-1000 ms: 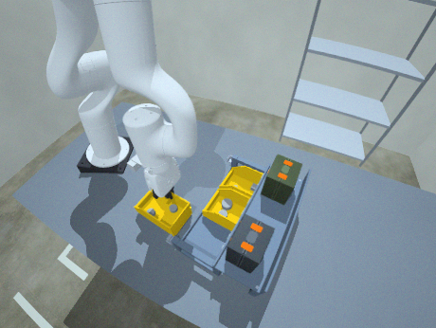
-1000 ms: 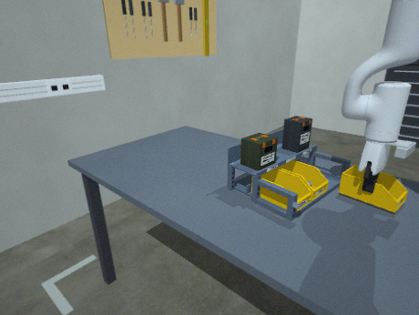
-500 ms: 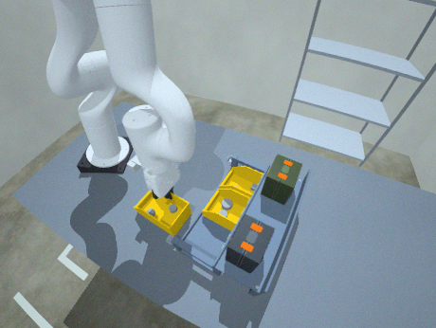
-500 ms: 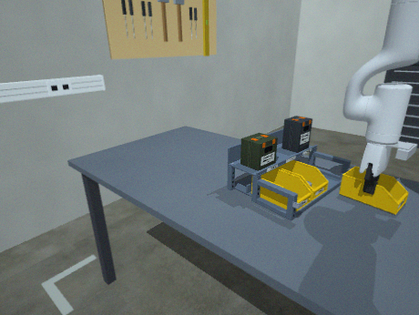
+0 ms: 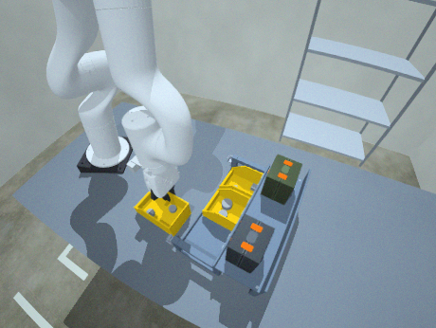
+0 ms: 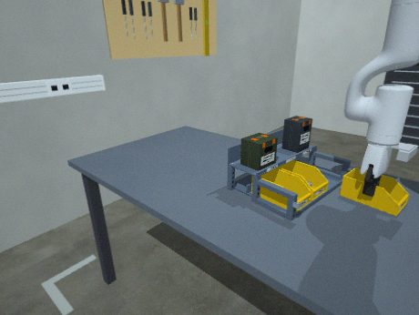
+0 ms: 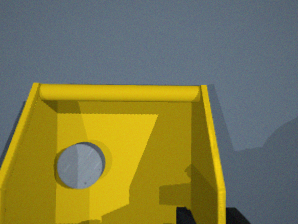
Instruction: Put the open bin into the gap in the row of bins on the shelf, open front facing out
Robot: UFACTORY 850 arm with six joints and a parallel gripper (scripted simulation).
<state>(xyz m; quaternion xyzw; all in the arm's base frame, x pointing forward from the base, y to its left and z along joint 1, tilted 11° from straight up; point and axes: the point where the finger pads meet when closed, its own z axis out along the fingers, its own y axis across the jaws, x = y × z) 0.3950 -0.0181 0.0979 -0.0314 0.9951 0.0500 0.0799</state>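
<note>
My hand is 5 cm to the left of the yellow open bin, 3 cm above it and 1 cm short of it. The rest, counted from my hand: grey part (5 cm below, 3 cm ahead, 2 cm to the right); then shelf (24 cm ahead, 8 cm to the left); then grey disc part (8 cm to the right, 5 cm below, 3 cm behind).
</note>
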